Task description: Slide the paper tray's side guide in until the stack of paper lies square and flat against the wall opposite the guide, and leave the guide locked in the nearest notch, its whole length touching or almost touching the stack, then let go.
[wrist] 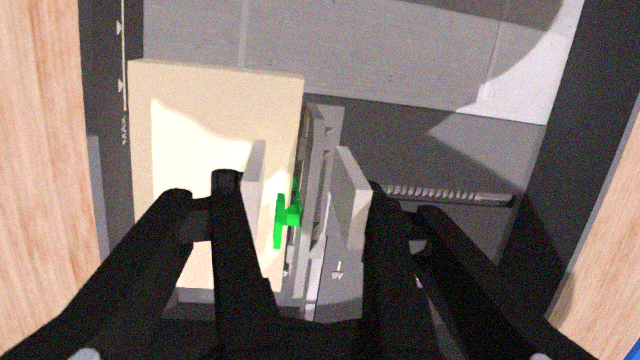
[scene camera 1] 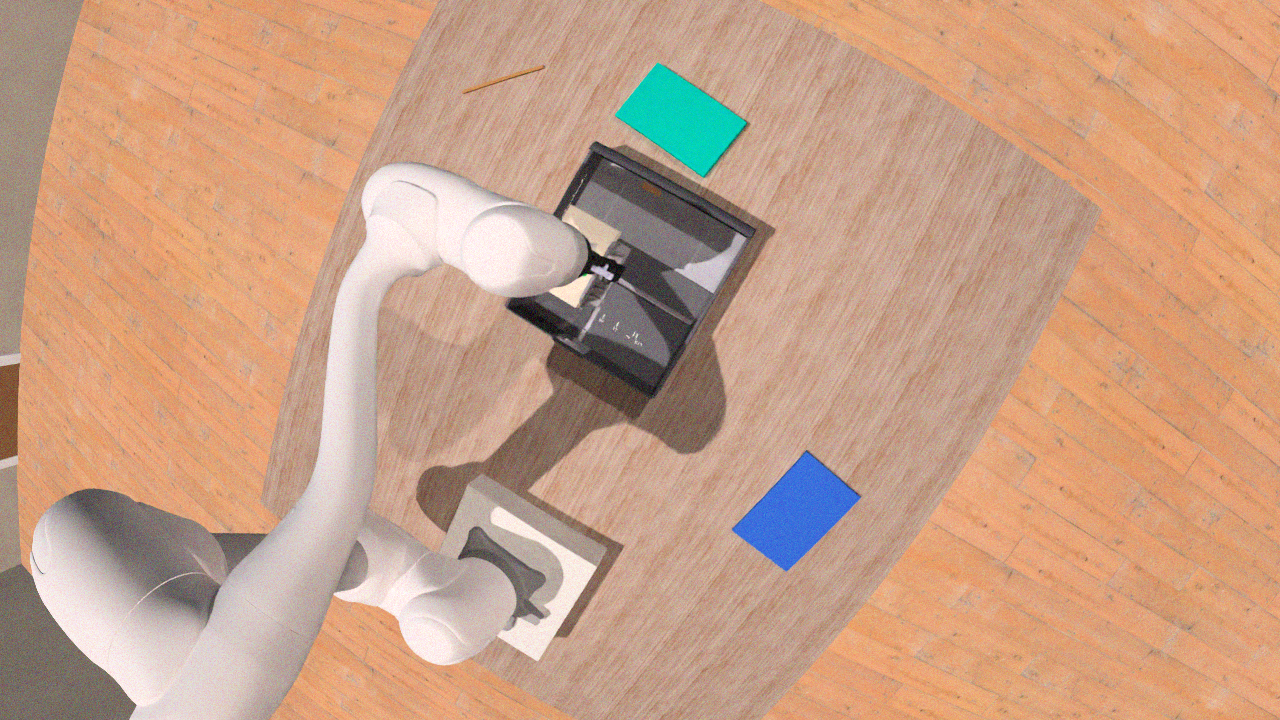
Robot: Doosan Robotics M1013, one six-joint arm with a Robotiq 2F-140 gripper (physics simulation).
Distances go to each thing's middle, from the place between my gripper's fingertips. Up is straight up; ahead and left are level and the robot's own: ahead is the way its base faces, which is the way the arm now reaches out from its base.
Right now my hand is 30 mm past the cream paper stack (scene camera 1: 596,231), 50 mm to the right of it and 20 mm above it. Also, from my hand: teal card (scene camera 1: 684,121) 280 mm ahead, 30 mm to the left, 40 mm below; then blue card (scene camera 1: 808,500) 210 mm behind, 550 mm to the right, 40 mm below.
